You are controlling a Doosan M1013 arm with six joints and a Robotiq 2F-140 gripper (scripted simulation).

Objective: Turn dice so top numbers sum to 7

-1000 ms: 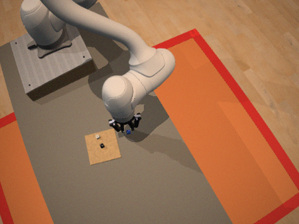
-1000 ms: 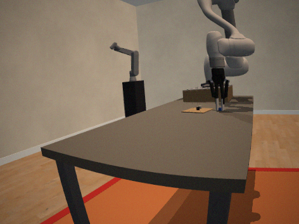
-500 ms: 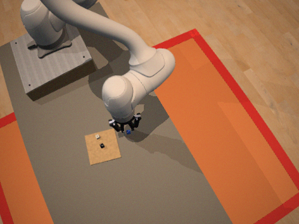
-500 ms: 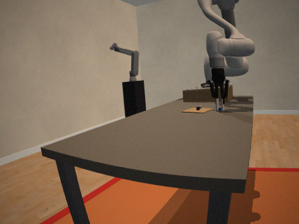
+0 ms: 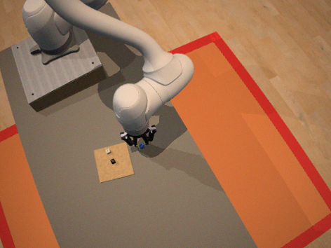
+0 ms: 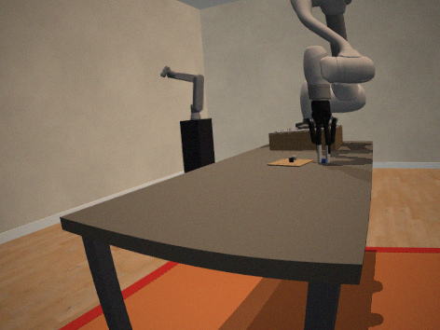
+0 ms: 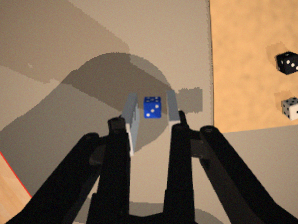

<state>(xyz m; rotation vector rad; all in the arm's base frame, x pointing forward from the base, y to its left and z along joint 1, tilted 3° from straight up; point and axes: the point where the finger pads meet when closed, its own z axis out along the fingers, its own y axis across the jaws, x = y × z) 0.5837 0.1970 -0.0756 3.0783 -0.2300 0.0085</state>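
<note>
My gripper is now 30 mm above the blue die. Round my hand: black die 130 mm to the right, 20 mm below, 20 mm ahead; tan mat 130 mm to the right, 30 mm below, 20 mm ahead; white die 140 mm to the right, 30 mm behind, 20 mm below.
</note>
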